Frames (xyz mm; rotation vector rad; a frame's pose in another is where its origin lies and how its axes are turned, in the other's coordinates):
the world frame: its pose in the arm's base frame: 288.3 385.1 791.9 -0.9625 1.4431 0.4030
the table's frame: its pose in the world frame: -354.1 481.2 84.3 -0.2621 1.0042 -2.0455
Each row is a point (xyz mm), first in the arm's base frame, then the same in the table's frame.
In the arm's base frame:
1: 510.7 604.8 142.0
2: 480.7 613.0 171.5
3: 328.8 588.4 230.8
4: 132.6 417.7 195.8
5: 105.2 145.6 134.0
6: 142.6 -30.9 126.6
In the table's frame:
1: -405.0 419.8 853.5
2: -393.8 406.2 814.4
3: -390.3 429.0 651.1
4: -430.9 625.7 482.2
5: -395.4 903.8 477.9
6: -324.0 1065.9 513.0

